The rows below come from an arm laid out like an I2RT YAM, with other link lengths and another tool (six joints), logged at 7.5 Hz.
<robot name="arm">
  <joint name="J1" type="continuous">
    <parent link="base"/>
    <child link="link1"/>
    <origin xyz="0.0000 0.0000 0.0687"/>
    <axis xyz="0 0 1"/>
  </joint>
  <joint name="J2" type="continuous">
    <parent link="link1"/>
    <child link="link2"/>
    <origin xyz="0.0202 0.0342 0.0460"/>
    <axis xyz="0 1 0"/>
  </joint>
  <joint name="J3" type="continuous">
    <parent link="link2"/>
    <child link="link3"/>
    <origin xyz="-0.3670 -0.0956 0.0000"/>
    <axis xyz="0 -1 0"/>
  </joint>
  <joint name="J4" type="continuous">
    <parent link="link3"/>
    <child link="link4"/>
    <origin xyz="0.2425 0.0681 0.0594"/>
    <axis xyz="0 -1 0"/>
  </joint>
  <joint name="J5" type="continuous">
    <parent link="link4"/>
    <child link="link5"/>
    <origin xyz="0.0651 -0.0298 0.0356"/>
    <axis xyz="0 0 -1"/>
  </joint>
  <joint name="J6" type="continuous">
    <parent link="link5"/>
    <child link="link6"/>
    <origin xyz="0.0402 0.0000 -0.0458"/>
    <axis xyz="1 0 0"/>
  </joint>
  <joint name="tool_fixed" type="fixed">
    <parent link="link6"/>
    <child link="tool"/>
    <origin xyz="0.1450 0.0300 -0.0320" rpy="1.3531 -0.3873 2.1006"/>
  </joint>
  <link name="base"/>
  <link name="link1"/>
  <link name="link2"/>
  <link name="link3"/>
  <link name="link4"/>
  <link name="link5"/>
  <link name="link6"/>
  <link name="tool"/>
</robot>
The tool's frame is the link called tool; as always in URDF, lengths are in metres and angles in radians. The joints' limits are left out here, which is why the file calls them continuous.
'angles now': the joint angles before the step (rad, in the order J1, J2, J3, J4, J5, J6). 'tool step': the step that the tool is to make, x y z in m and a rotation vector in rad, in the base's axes. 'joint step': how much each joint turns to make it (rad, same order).
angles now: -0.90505, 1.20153, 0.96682, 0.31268, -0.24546, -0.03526
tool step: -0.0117, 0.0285, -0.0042, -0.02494, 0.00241, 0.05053
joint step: -0.00009, -0.07743, -0.06014, -0.00277, -0.05191, -0.01342
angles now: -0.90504, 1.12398, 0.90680, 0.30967, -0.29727, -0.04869
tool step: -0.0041, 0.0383, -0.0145, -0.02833, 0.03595, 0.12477
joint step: 0.00429, -0.06525, -0.05888, -0.01966, -0.12397, -0.03765
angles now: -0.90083, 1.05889, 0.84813, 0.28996, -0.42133, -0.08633
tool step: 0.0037, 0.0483, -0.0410, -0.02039, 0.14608, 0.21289
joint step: 0.04042, -0.02505, -0.02995, -0.14226, -0.17353, -0.14240
